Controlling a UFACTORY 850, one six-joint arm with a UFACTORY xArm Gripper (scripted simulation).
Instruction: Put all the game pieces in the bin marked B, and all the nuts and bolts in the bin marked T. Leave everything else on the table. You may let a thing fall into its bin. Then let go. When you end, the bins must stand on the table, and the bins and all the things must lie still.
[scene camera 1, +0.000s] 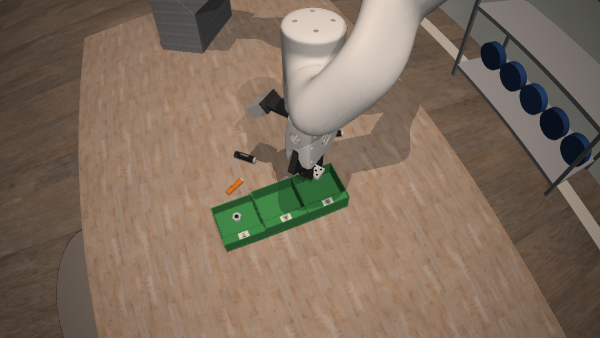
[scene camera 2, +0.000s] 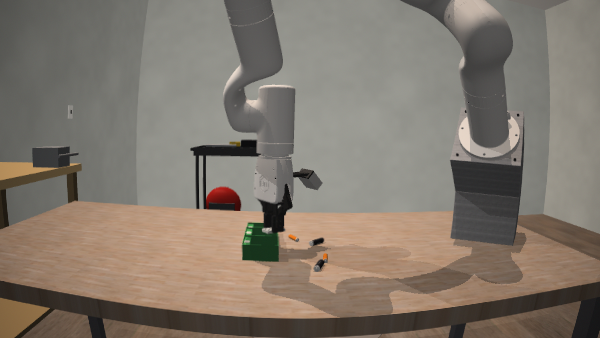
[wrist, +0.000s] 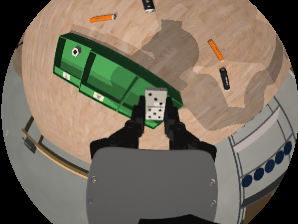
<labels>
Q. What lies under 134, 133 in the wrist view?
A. My gripper.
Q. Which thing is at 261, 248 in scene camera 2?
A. A green bin tray.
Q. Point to a green bin tray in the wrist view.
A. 92, 74
</labels>
